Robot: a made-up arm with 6 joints.
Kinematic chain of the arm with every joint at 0, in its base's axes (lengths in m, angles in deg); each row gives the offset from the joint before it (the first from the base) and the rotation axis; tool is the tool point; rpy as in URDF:
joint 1: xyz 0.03 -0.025 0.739 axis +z
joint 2: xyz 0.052 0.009 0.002 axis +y
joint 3: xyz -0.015 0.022 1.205 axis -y
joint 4: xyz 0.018 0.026 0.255 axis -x
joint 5: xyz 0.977 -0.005 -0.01 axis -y
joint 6: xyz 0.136 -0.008 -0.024 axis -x
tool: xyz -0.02 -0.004 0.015 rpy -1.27 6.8 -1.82
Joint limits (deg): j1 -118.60..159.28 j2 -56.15..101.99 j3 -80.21..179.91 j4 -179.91..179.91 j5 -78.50..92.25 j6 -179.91..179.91
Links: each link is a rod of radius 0.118 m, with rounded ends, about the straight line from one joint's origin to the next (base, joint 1, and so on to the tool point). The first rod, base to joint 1, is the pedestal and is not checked.
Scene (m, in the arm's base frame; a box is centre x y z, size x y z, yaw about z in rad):
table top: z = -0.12
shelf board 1: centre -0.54 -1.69 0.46 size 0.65 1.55 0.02 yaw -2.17
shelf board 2: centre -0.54 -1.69 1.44 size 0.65 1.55 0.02 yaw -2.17
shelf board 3: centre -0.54 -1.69 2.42 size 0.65 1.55 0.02 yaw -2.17
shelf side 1: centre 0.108 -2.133 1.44 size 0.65 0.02 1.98 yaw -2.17
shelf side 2: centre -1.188 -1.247 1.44 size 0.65 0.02 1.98 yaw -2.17
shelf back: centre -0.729 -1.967 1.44 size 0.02 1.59 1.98 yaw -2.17
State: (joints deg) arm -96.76 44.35 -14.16 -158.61 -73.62 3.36
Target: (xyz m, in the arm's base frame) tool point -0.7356 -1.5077 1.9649
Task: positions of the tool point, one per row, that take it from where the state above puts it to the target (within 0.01 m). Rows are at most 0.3 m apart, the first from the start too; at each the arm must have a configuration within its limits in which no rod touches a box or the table.
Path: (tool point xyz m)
1: 0.0538 -1.6128 0.9350
2: 0.1478 -1.4538 0.9344
3: 0.1045 -1.4518 1.0771
4: 0.0532 -1.4256 1.2136
5: -0.0062 -1.3795 1.3425
6: -0.0726 -1.3169 1.4650
7: -0.1434 -1.2399 1.5846
8: -0.2151 -1.1489 1.7057
9: -0.2812 -1.0425 1.8320
10: -0.3339 -0.9193 1.9649
11: -0.4626 -1.1307 2.0123
12: -0.5983 -1.3297 2.0115
13: -0.7356 -1.5078 1.9648

